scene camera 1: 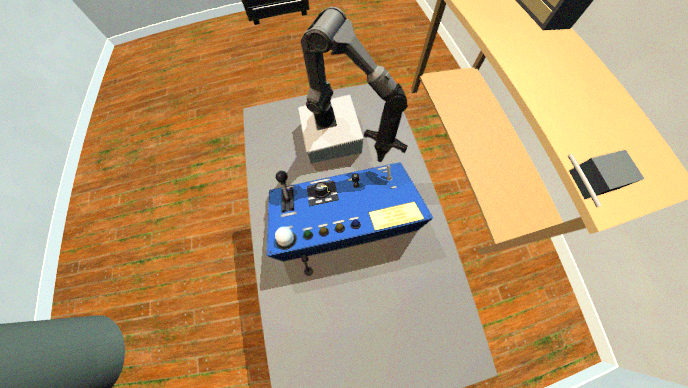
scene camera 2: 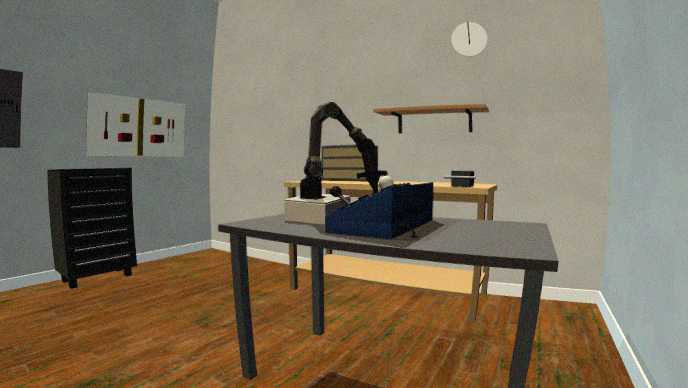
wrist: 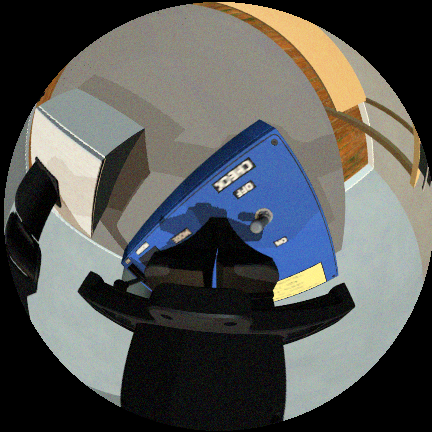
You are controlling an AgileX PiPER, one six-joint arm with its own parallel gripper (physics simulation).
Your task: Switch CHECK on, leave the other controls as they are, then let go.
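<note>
The CHECK toggle (scene camera 1: 389, 173) (wrist: 260, 221) is a thin grey metal lever at the back right of the blue panel (scene camera 1: 345, 202) (scene camera 2: 360, 220) (wrist: 300, 185). In the wrist view it stands between the OFF label (wrist: 244, 189) and the ON label (wrist: 281, 241). In scene camera 1 its tip points toward the back edge. My gripper (scene camera 1: 381, 159) (scene camera 2: 375, 191) (wrist: 217, 227) is shut, with its fingertips together and nothing between them. It hangs above the panel's back edge, beside the toggle on the MODE side and apart from it. The toggle does not show in scene camera 2.
The black MODE toggle (scene camera 1: 355, 180), a rotary knob (scene camera 1: 321, 190) and a ball-topped lever (scene camera 1: 283, 185) stand left of CHECK. A white dome (scene camera 1: 285, 236), several small buttons and a yellow note (scene camera 1: 396, 216) line the front. The arm's pale base block (scene camera 1: 345, 112) (wrist: 65, 165) stands behind the panel.
</note>
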